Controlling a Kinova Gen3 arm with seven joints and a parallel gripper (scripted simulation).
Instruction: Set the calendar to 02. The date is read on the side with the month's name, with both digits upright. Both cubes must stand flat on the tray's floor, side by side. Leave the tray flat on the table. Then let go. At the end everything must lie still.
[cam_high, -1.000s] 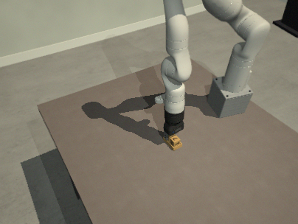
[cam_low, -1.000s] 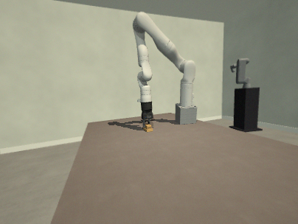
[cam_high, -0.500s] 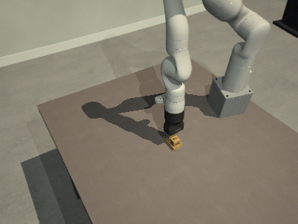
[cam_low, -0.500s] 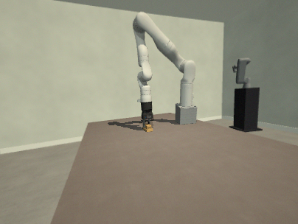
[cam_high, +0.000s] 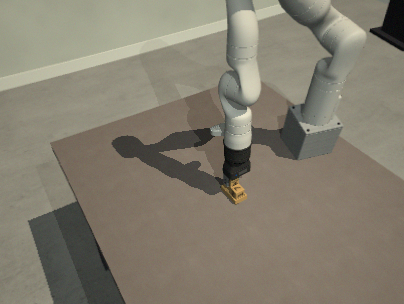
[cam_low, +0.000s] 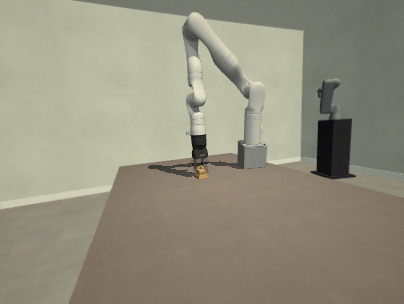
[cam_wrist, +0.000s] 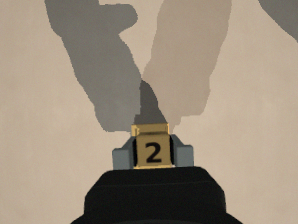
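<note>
My hand is 2 cm to the right of the tray and 5 cm above it. Round my hand: orange cube: 1 cm below.
</note>
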